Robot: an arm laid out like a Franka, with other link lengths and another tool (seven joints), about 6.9 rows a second.
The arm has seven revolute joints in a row. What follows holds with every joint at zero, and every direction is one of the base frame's.
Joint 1 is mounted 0.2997 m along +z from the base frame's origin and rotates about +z.
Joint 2 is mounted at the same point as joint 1 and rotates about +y.
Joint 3 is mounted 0.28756 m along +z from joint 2 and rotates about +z.
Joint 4 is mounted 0.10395 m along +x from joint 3 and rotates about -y.
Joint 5 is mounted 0.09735 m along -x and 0.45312 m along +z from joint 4 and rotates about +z.
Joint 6 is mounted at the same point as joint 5 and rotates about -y.
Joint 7 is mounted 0.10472 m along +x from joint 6 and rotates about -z.
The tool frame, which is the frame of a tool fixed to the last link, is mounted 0.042 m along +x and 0.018 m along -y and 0.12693 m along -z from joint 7; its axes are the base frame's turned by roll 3.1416, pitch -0.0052 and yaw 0.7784 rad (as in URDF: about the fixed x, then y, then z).
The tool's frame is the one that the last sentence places.
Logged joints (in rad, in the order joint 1, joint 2, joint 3, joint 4, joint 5, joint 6, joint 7), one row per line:
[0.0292, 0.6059, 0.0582, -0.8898, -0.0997, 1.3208, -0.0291]
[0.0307, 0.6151, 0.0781, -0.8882, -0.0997, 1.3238, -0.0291]
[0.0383, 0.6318, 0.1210, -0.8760, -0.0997, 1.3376, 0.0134]
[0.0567, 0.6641, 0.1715, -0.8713, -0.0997, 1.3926, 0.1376]
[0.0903, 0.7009, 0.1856, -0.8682, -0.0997, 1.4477, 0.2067]
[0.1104, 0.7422, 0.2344, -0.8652, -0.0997, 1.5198, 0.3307]
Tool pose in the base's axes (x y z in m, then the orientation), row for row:
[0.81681, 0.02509, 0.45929, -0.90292, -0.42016, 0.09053, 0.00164]
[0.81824, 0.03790, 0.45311, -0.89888, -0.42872, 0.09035, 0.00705]
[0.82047, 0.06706, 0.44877, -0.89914, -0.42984, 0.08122, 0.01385]
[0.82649, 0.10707, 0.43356, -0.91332, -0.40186, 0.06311, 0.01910]
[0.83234, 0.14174, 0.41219, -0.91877, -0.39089, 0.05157, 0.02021]
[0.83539, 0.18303, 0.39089, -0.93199, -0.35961, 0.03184, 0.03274]
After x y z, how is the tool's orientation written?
As a quaternion, x y z w.
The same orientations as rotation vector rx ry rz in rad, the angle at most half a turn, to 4 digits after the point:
[-2.8337, -1.3186, 0.2841]
[-2.8113, -1.3409, 0.2826]
[-2.8001, -1.3386, 0.2529]
[-2.8349, -1.2474, 0.1959]
[-2.8498, -1.2125, 0.1600]
[-2.8684, -1.1068, 0.0980]

